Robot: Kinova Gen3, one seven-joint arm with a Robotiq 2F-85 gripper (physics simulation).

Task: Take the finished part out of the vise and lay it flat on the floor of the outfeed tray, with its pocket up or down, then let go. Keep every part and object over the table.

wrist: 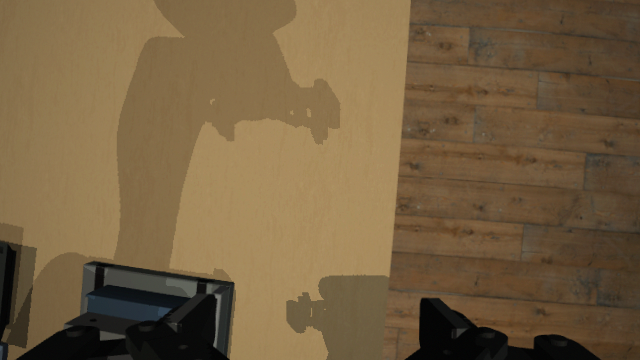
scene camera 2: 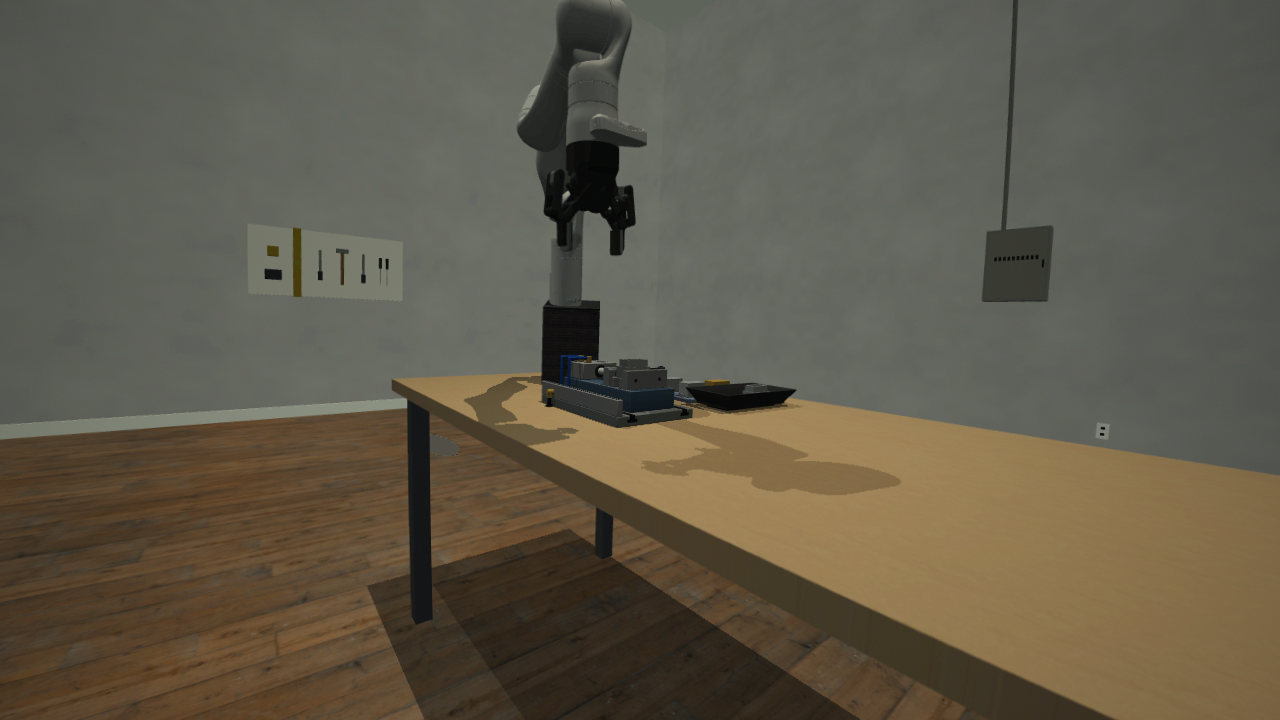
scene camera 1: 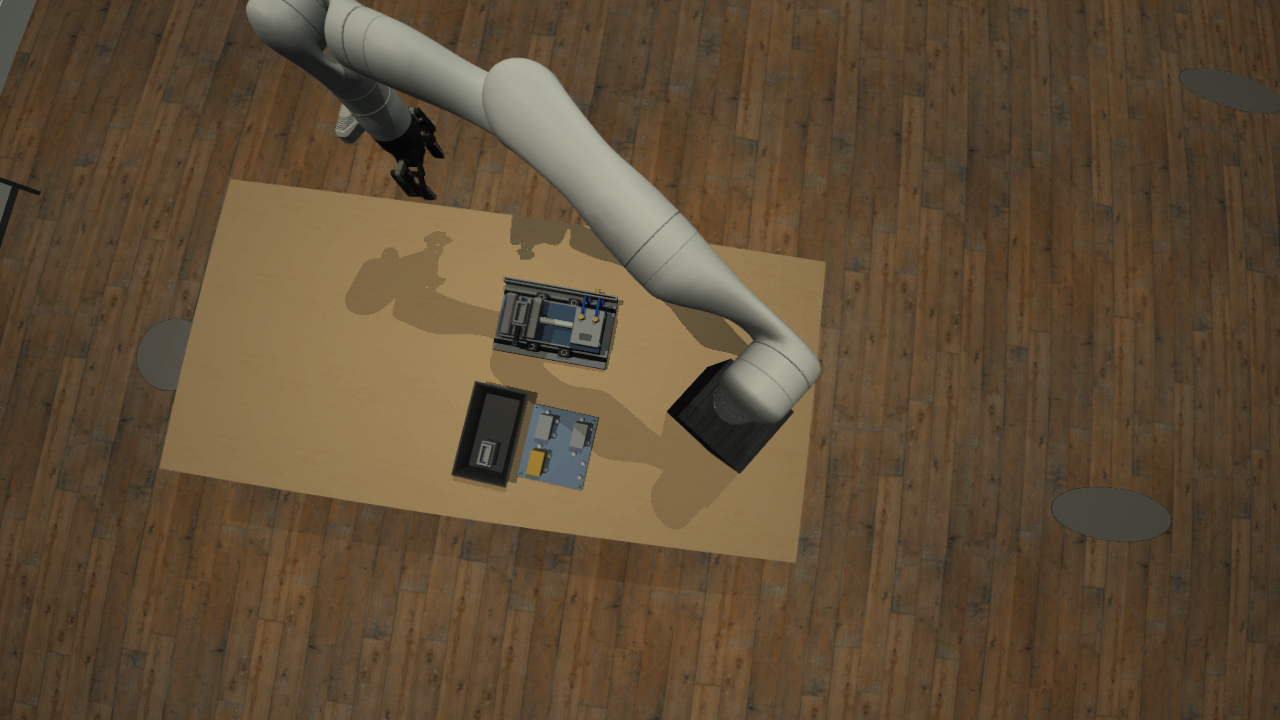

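Pixels of known places: gripper, fingertip midpoint: (wrist: 317, 319) (scene camera 2: 592, 253) (scene camera 1: 435, 177); arm's base, link origin: (scene camera 2: 566, 304).
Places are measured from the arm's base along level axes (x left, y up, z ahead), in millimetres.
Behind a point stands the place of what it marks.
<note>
The vise (scene camera 1: 556, 338) @[x -124, y -180, z 410 mm] (scene camera 2: 617, 395) @[x -225, y -193, z 505 mm] (wrist: 130, 301) @[x -175, y -181, z 555 mm] stands mid-table; its near end shows at the lower left of the wrist view, partly behind a finger. A grey part (scene camera 1: 520, 311) @[x -177, y -139, z 495 mm] (scene camera 2: 632, 363) @[x -187, y -132, z 504 mm] with a pocket sits in the vise's left end in scene camera 1, its top above the jaw. The black outfeed tray (scene camera 1: 501, 413) @[x 77, y -228, z 543 mm] (scene camera 2: 735, 401) @[x 33, y -214, z 603 mm] stands beside the vise, with another pocketed grey part (scene camera 1: 486, 453) @[x 178, y -207, z 563 mm] in it. My gripper (scene camera 1: 433, 173) @[x -398, y 47, z 636 mm] (scene camera 2: 589, 246) @[x -398, y 47, z 636 mm] (wrist: 317, 319) @[x -398, y 47, z 636 mm] is open and empty, fingers down, high above the vise's level and near the table's long edge.
A blue plate (scene camera 1: 561, 463) @[x 193, y -232, z 377 mm] with two grey blocks and a yellow block (scene camera 1: 536, 462) @[x 188, y -196, z 433 mm] lies right beside the tray. Blue upright pieces (scene camera 1: 585, 306) @[x -220, y -220, z 350 mm] stand at the vise's right end. The arm's black base (scene camera 1: 711, 420) @[x 41, y -2, z 47 mm] (scene camera 2: 571, 340) @[x -23, y -108, z 65 mm] stands on the table (scene camera 1: 295, 402) @[x 95, y -240, z 1101 mm]. The table edge runs below my gripper.
</note>
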